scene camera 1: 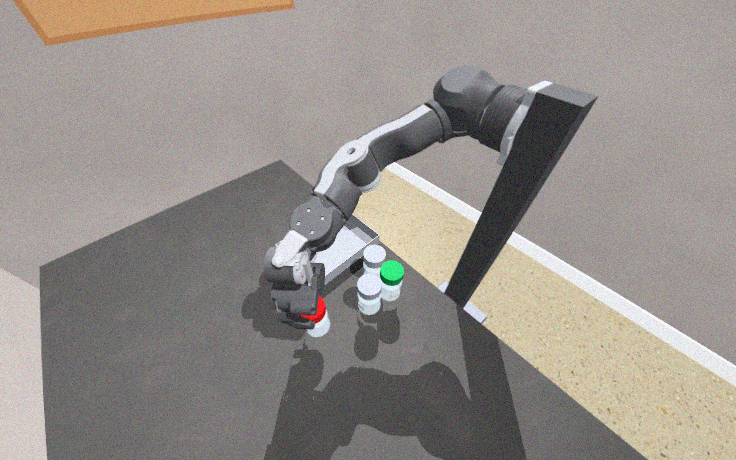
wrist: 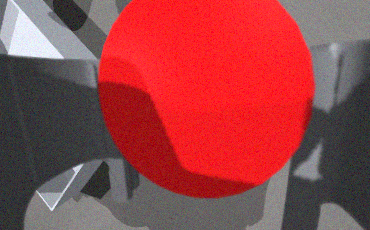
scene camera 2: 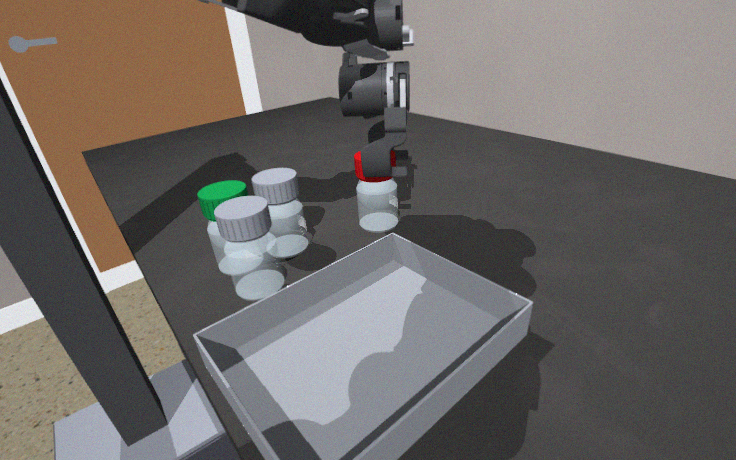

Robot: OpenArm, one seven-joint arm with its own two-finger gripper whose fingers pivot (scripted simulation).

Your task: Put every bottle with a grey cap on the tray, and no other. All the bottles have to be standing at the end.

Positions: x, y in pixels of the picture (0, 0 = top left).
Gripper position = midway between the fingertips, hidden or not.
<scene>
my gripper: scene camera 1 305, 310; wrist 202, 136; scene camera 2 387, 167
green-capped bottle: scene camera 1; scene camera 2; not seen in the wrist view (out of frame)
same spot on green-capped bottle: point(scene camera 1: 391, 272) = point(scene camera 2: 225, 187)
</scene>
